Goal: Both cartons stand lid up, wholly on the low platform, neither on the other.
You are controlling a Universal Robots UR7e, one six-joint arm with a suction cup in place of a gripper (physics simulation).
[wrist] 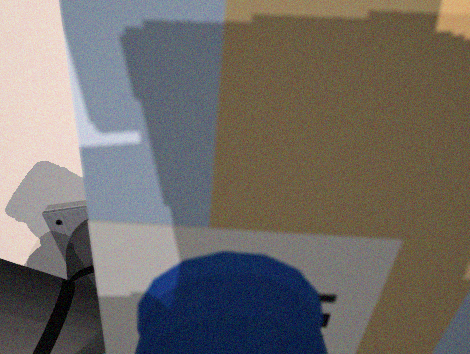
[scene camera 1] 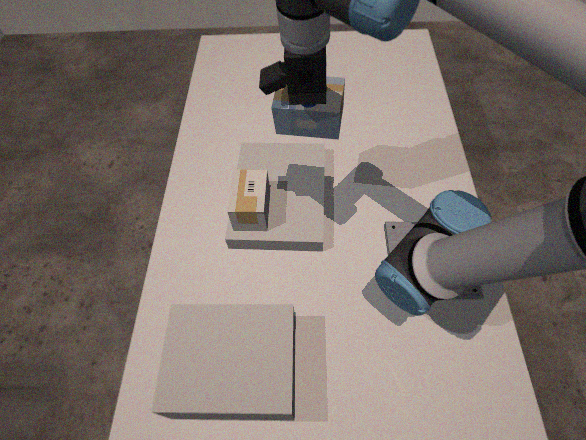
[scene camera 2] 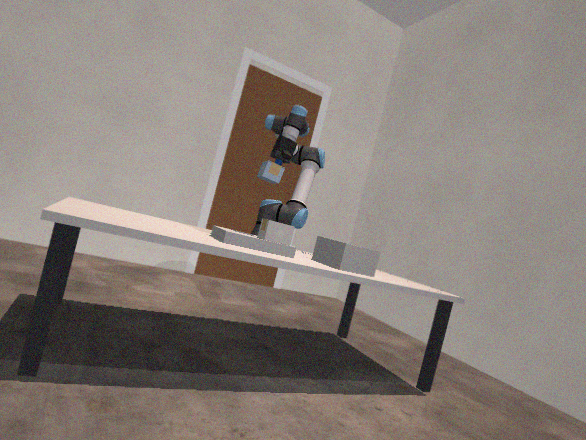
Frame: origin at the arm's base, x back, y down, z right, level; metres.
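Seen in the pictures: hand, tool point: [wrist: 230, 274] [scene camera 1: 309, 105].
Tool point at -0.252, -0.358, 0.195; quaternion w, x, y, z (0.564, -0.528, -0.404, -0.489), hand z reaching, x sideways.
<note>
A point is followed by its place in that frame, as x, y, z.
The blue carton [scene camera 1: 307, 124] @(-0.259, -0.329, 0.175) [scene camera 2: 270, 172] @(-0.303, -0.327, 0.250) [wrist: 115, 180] @(-0.286, -0.368, 0.185) hangs in the air from my suction gripper [scene camera 1: 310, 104] [scene camera 2: 278, 162] [wrist: 230, 305]. The blue cup is on its taped, labelled face, which points up. The carton is high above the table and shows past the far edge of the low platform [scene camera 1: 300, 222] @(-0.284, -0.031, 0.146) [scene camera 2: 250, 241] @(-0.430, -0.012, 0.337) in scene camera 1. The white carton [scene camera 1: 254, 200] @(-0.387, -0.117, 0.172) [scene camera 2: 280, 233] @(-0.441, -0.073, 0.209) stands on that platform, near its left edge in scene camera 1, with tape and a barcode label on top. The cup's contact is partly hidden in scene camera 1.
A taller grey block [scene camera 1: 230, 357] @(-0.470, -0.103, -0.170) [scene camera 2: 360, 259] @(-0.599, -0.048, -0.141) stands on the table [scene camera 1: 380, 380] @(-0.180, 0.017, -0.238) [scene camera 2: 135, 222] @(-0.315, 0.017, 0.768), nearer the camera than the low platform in scene camera 1. The arm's base [scene camera 1: 395, 230] @(-0.051, -0.003, 0.097) is right of the platform there, with the lower arm over it. Arm shadows cross the platform.
</note>
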